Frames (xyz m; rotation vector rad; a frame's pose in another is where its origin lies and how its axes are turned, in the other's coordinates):
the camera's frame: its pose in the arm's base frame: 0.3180 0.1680 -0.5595 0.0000 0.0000 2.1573
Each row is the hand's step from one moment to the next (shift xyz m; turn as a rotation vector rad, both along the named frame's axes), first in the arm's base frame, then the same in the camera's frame.
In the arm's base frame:
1: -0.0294 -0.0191 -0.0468 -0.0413 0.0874 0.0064
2: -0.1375 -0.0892 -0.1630 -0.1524 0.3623 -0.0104
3: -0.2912 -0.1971 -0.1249 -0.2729 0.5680 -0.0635
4: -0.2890 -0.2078 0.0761 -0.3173 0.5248 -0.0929
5: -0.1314 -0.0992 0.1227 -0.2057 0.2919 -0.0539
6: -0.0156 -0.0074 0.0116 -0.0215 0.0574 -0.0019
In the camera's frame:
1: 0.0004 0.0351 -0.0468 0.0957 -0.0140 0.0064
2: 0.0018 0.1639 -0.1630 0.3861 -0.0736 -0.0104
3: -0.0030 0.3516 -0.1249 0.6241 -0.0871 -0.0635
4: -0.0131 0.3557 0.0761 0.6127 -0.0262 -0.0929
5: -0.0099 0.1643 0.1227 0.3570 0.0098 -0.0539
6: 0.0025 0.0171 0.0116 0.0597 -0.0139 -0.0019

